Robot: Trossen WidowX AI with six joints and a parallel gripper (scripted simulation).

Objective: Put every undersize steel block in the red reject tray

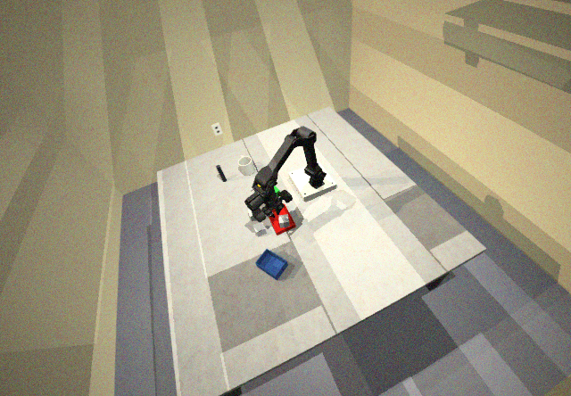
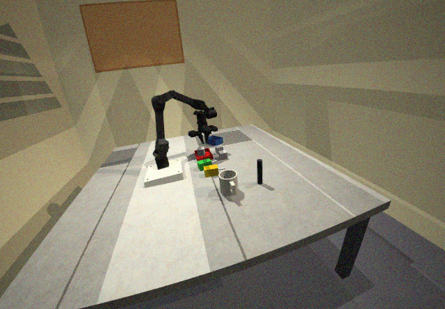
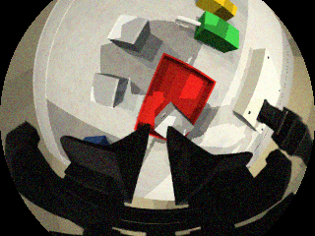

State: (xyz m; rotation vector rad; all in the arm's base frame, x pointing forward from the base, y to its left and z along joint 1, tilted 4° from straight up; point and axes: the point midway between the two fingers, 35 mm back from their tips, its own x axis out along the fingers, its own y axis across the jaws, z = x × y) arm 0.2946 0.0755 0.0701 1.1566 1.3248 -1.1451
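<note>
The red reject tray lies 2 cm behind my gripper tip, 2 cm to the right of it and 7 cm below it. Also, from my gripper tip: green GO gauge: 4 cm behind, 17 cm to the right, 6 cm below; then blue tray: 13 cm ahead, 16 cm to the left, 7 cm below; then steel block: 7 cm ahead, 12 cm to the right, 6 cm below.
</note>
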